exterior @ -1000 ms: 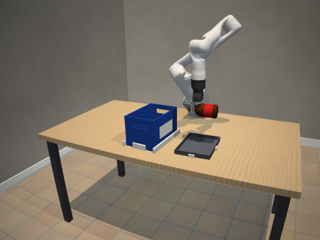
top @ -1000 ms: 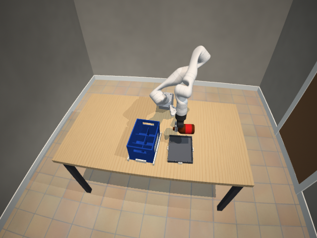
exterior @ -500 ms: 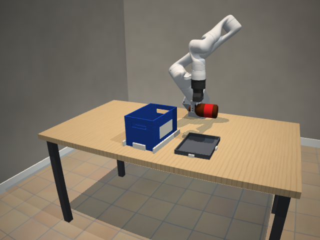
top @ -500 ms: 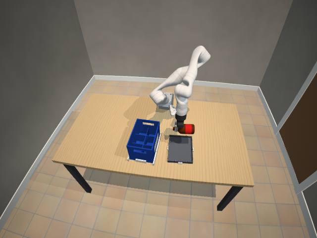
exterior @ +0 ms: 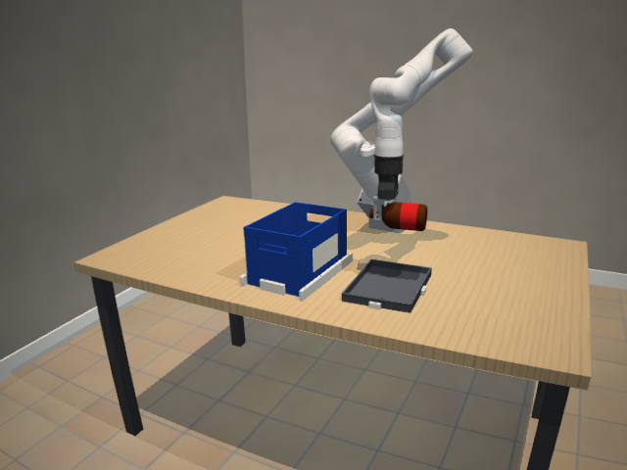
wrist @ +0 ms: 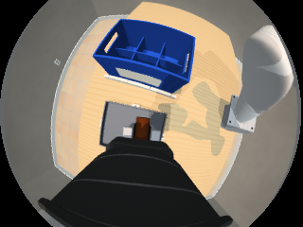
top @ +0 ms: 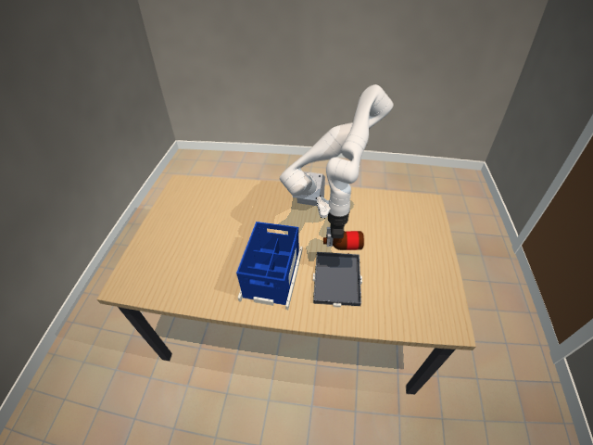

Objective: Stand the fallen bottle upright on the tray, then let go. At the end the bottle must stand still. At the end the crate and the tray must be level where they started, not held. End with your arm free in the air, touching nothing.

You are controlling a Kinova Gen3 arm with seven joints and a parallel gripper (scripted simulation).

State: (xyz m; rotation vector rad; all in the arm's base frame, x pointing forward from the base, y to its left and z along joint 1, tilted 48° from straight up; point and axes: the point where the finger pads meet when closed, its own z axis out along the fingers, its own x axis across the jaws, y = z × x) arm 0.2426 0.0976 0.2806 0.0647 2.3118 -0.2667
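Right now the brown bottle is 5 cm to the left of my hand, 1 cm below it and 1 cm ahead of it. The rest, counted from my hand: blue crate (24 cm to the right, 12 cm below, 3 cm behind); dark grey tray (19 cm below, 5 cm ahead, 3 cm to the left).
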